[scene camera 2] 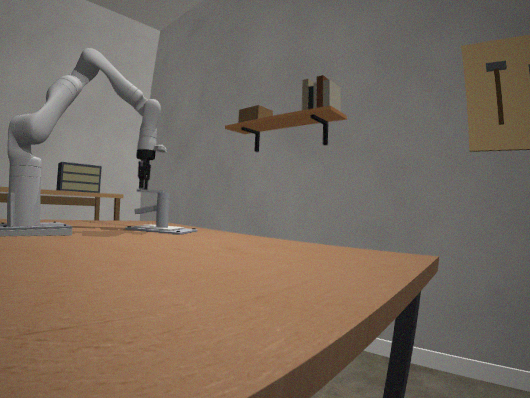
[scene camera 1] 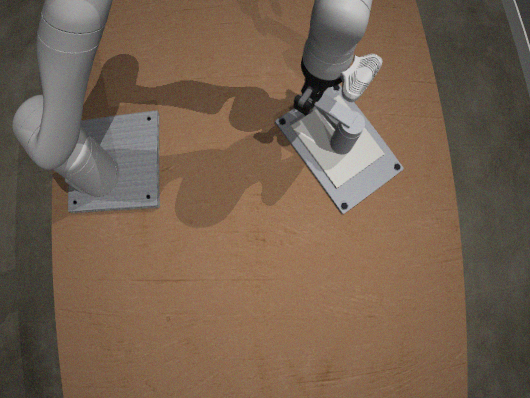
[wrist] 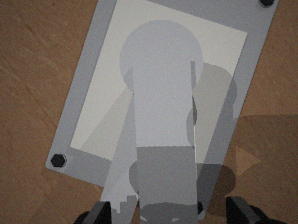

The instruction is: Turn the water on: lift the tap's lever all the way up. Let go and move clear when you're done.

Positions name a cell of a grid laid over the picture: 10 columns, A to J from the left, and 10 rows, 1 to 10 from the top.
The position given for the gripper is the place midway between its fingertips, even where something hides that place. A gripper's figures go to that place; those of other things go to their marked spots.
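The gripper (scene camera 1: F3) sits 90 cm from the lens, while a tap (scene camera 1: G4) is 101 cm from the lens.
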